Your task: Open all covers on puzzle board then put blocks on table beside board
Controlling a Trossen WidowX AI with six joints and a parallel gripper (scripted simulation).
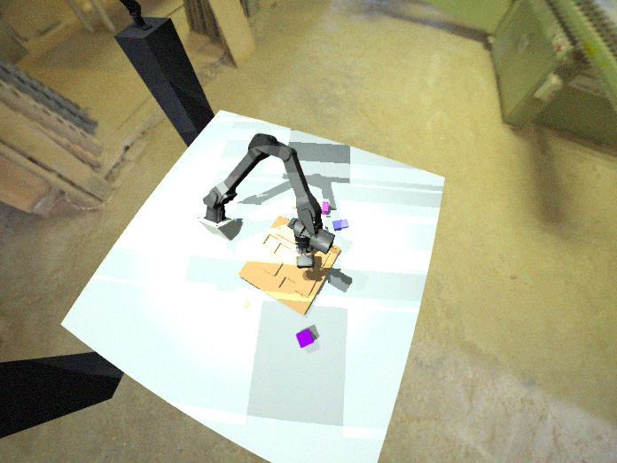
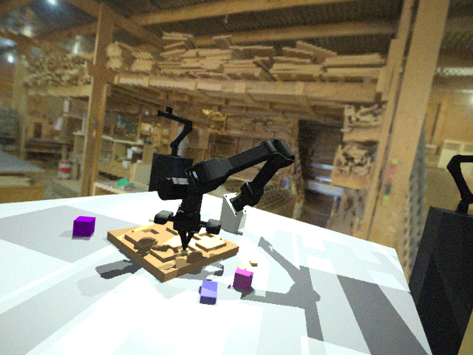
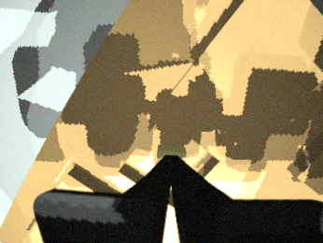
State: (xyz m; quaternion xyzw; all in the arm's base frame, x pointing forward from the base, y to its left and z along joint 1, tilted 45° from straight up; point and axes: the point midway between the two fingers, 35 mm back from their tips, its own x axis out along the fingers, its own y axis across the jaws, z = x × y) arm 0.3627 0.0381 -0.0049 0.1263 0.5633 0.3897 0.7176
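The tan puzzle board is 2 cm behind my gripper tip and 5 cm to the right of it. Round my gripper tip: pink block (2 cm ahead, 20 cm to the left); then purple block (11 cm ahead, 31 cm to the right); then lavender block (10 cm ahead, 16 cm to the left, 1 cm below).
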